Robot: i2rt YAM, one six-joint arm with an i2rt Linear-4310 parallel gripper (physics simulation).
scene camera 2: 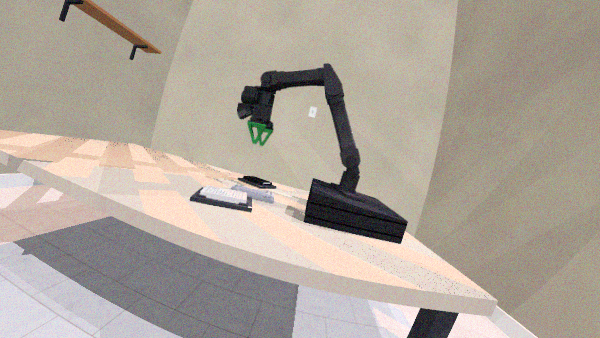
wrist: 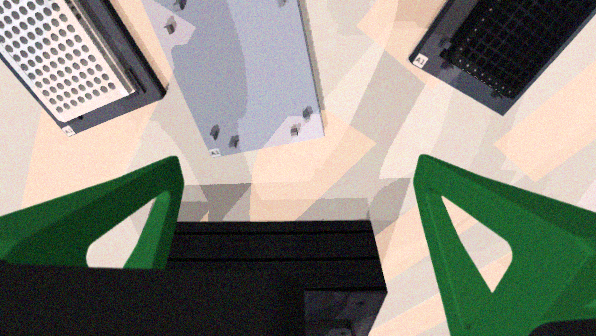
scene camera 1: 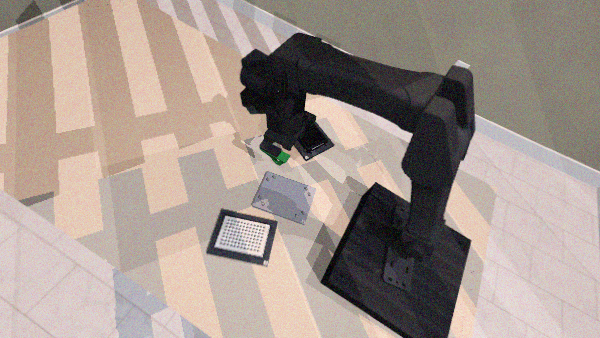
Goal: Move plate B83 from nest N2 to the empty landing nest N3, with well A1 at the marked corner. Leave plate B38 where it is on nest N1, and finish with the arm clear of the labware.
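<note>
The empty landing nest N3 (scene camera 1: 285,197) (scene camera 2: 260,194) (wrist: 270,65) is a flat grey-blue plate with small pegs; its A1 label (wrist: 215,152) is at the near left corner in the wrist view. A white well plate (scene camera 1: 242,236) (scene camera 2: 223,195) (wrist: 55,60) sits on a dark nest (scene camera 1: 270,240) on one side of it. A black well plate (scene camera 1: 314,139) (scene camera 2: 257,181) (wrist: 525,45) sits on another dark nest (wrist: 487,102) on the other side. I cannot read which is B83 or B38. My gripper (scene camera 1: 281,159) (scene camera 2: 258,143) (wrist: 298,168) is open and empty, high above the table.
The black arm base (scene camera 1: 400,300) (scene camera 2: 355,220) (wrist: 275,240) stands on the table near the nests. In scene camera 1 the arm and wrist partly cover the black plate. A wooden wall shelf (scene camera 2: 117,26) is at the upper left in scene camera 2, far from the arm.
</note>
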